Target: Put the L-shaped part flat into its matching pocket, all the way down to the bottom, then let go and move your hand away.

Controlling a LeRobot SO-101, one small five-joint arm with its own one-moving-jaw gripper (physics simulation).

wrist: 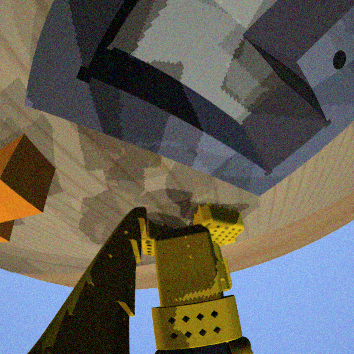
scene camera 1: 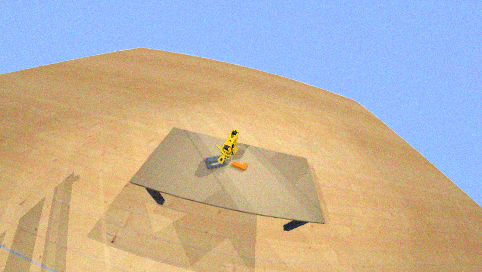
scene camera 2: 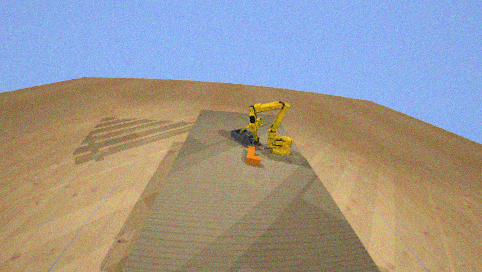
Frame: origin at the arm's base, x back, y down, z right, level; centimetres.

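Seen in the pictures: hand, its tool point: (wrist: 145, 218) (scene camera 1: 227, 157) (scene camera 2: 256, 140); arm's base, origin of its link: (wrist: 182, 222) (scene camera 2: 275, 150).
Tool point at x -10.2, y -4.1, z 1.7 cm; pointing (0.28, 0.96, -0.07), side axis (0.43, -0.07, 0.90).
Pixels of each thing's top centre, then the offset from my tool point to it. "pt": a spot on its surface instead. Level surfaces: height alone.
- orange L-shaped part, centre of its top: (scene camera 2: 254, 152) (scene camera 1: 239, 163) dx -2.4, dy +1.1, dz -10.9 cm
- grey block, centre of its top: (scene camera 2: 245, 133) (scene camera 1: 215, 160) dx -5.3, dy +0.4, dz +8.1 cm
- L-shaped pocket, a spot on its surface: (wrist: 197, 46) pt dx -3.7, dy +3.6, dz +4.1 cm
- table, height of its surface: dy +4.1 cm
The orange L-shaped part (scene camera 1: 239, 165) (scene camera 2: 252, 157) lies flat on the table, and one end of it shows at the left edge of the wrist view (wrist: 17, 189). The grey block (scene camera 1: 212, 162) (scene camera 2: 241, 136) (wrist: 63, 88) with the L-shaped pocket (wrist: 197, 46) lies beside it, and the pocket is empty. My gripper (scene camera 1: 221, 158) (scene camera 2: 252, 135) (wrist: 175, 215) is open and empty. It hangs low at the near edge of the grey block, apart from the orange part.
The table (scene camera 1: 269, 196) (scene camera 2: 219, 209) (wrist: 105, 168) stands on a wooden floor. The arm's base (scene camera 2: 280, 143) sits at the table's far end, right of the block. The table's edge shows close behind the jaws in the wrist view.
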